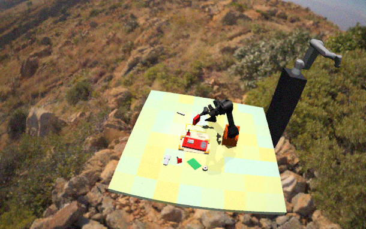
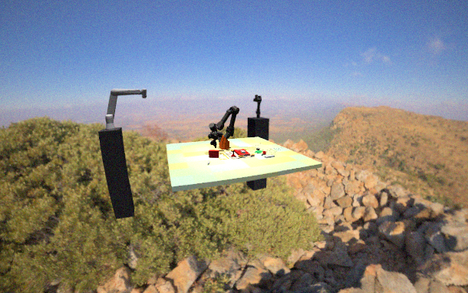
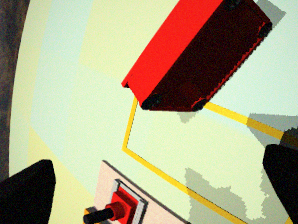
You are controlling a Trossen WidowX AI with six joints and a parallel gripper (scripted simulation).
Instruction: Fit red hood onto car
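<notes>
My gripper tip is now 4 cm short of the red hood, 6 cm to the left of it and 7 cm above it. Round my gripper tip: white piece 26 cm ahead, 43 cm to the left, 10 cm below; then white wheel 4 cm behind, 48 cm to the left, 10 cm below; then green flat tile 5 cm ahead, 44 cm to the left, 10 cm below.
</notes>
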